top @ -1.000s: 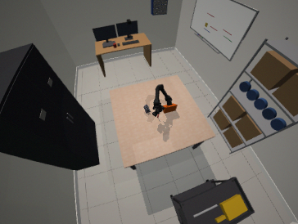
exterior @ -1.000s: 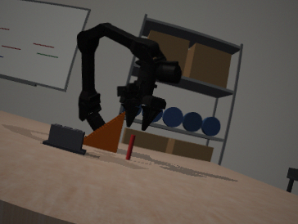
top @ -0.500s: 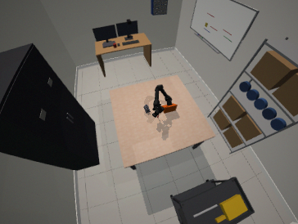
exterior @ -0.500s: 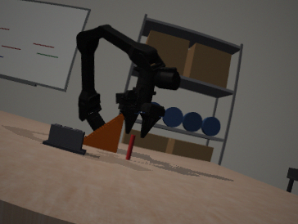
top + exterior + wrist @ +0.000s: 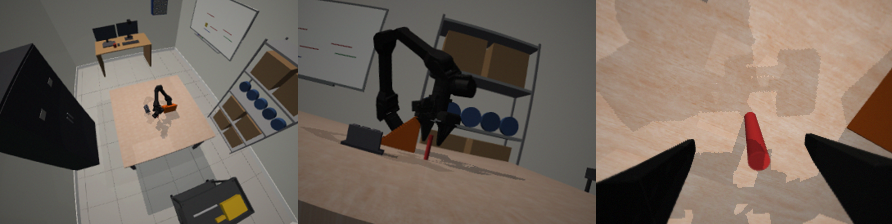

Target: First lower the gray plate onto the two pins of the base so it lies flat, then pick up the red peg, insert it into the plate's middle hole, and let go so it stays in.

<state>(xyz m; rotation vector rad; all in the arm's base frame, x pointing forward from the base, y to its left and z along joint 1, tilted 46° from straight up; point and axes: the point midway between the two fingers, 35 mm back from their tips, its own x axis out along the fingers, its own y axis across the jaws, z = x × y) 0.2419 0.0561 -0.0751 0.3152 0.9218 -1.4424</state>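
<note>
Now: the red peg 10 mm below my gripper tip. The rest, counted from my gripper tip: gray plate (200 mm to the right, 90 mm ahead, 10 mm below).
</note>
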